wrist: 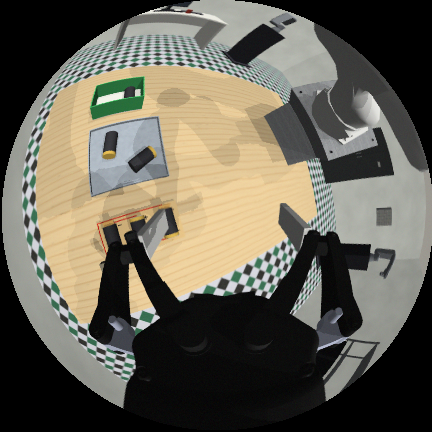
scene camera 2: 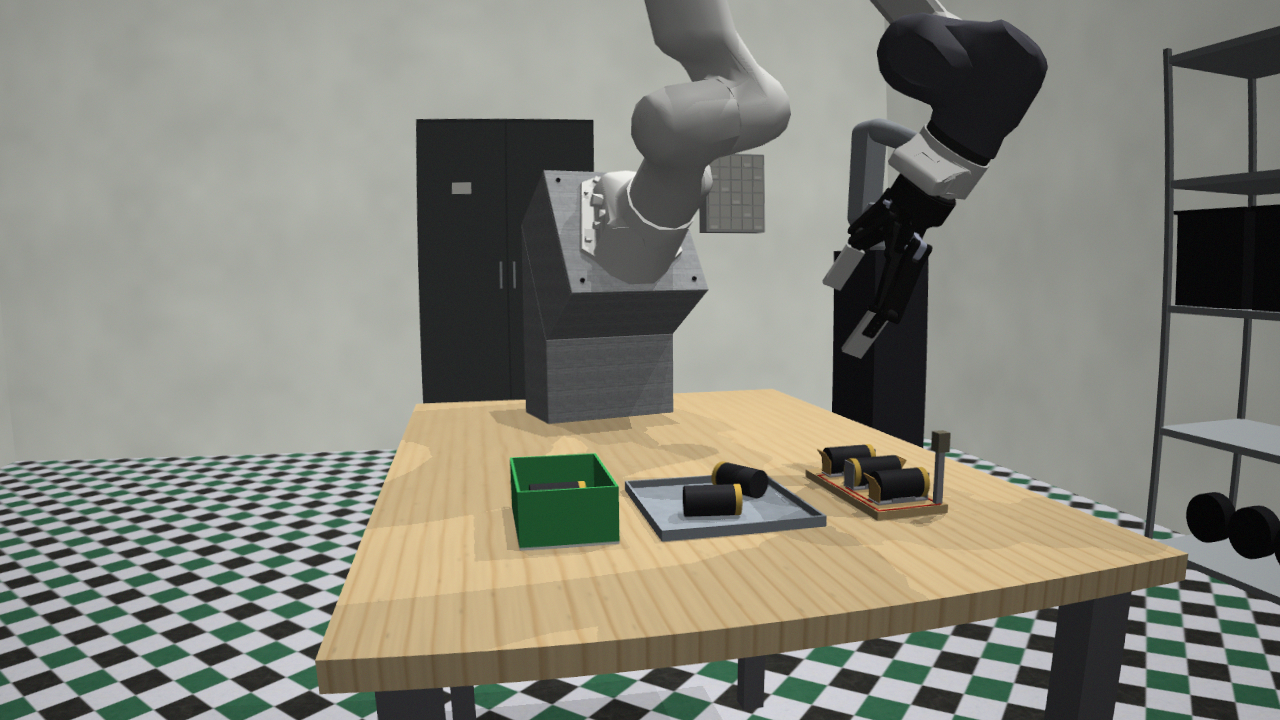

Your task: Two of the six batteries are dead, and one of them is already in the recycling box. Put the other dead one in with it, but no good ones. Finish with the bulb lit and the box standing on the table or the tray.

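Note:
My gripper (scene camera 2: pixel 851 301) (wrist: pixel 222 215) is open and empty, high above the table's far right part. The green box (scene camera 2: pixel 566 519) (wrist: pixel 117 107) stands on the table with one battery (scene camera 2: pixel 556 486) (wrist: pixel 130 92) inside. Beside it, the grey tray (scene camera 2: pixel 653 501) (wrist: pixel 105 175) holds a nearer battery (scene camera 2: pixel 711 500) (wrist: pixel 110 144) and an angled battery (scene camera 2: pixel 741 479) (wrist: pixel 143 159). The wooden holder (scene camera 2: pixel 913 514) carries a near battery (scene camera 2: pixel 901 483) (wrist: pixel 111 234), a middle battery (scene camera 2: pixel 877 469) and a far battery (scene camera 2: pixel 847 458) (wrist: pixel 171 221). The dark block (scene camera 2: pixel 939 441) on its post shows no glow. A finger partly hides the holder in the wrist view.
The wooden table (scene camera 2: pixel 501 608) (wrist: pixel 240 200) carries these things. The robot's grey pedestal (scene camera 2: pixel 608 376) stands at its back edge. A dark cabinet (scene camera 2: pixel 465 268) is behind, and a shelf unit (scene camera 2: pixel 1165 223) stands off to the right. The holder's post (scene camera 2: pixel 938 479) rises at its right end.

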